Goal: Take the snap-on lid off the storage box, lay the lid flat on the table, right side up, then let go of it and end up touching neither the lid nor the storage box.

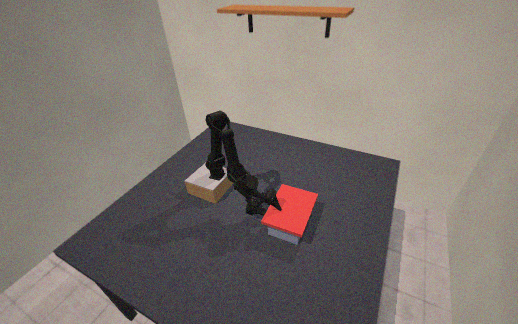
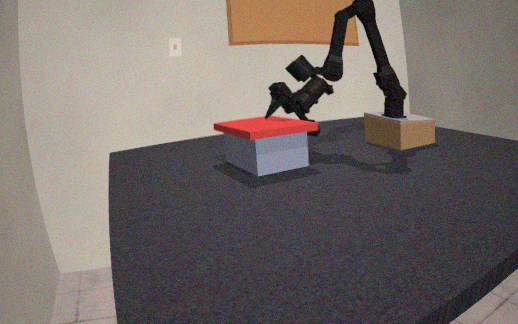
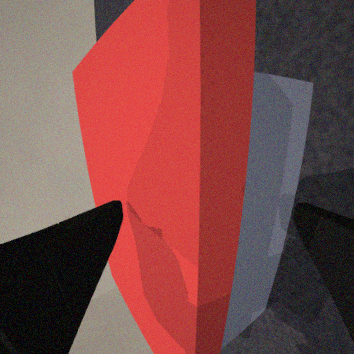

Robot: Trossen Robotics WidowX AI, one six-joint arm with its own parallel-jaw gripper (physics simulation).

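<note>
The red lid [image 1: 292, 212] [image 2: 265, 126] [image 3: 150, 125] lies flat and level on top of the pale blue-grey storage box [image 1: 283, 235] [image 2: 282, 155] [image 3: 267, 175], overhanging its walls. My gripper [image 1: 271, 211] [image 2: 291, 125] [image 3: 208, 210] is wide open and empty, tilted, at the lid edge that faces the arm's base. One finger is above the lid's top, its tip at or just over the surface; whether it touches is unclear. The other finger is lower, outside the edge, beside the box. The lid's edge lies between the two fingers, not clamped.
The box stands on the dark table [image 1: 200, 280] [image 2: 225, 240]. The arm's base stands on a wooden block [image 1: 201, 192] [image 2: 400, 132] with a pale top, on the same table. A wall shelf [image 1: 285, 10] and an orange-brown wall board [image 2: 290, 22] are beyond the table.
</note>
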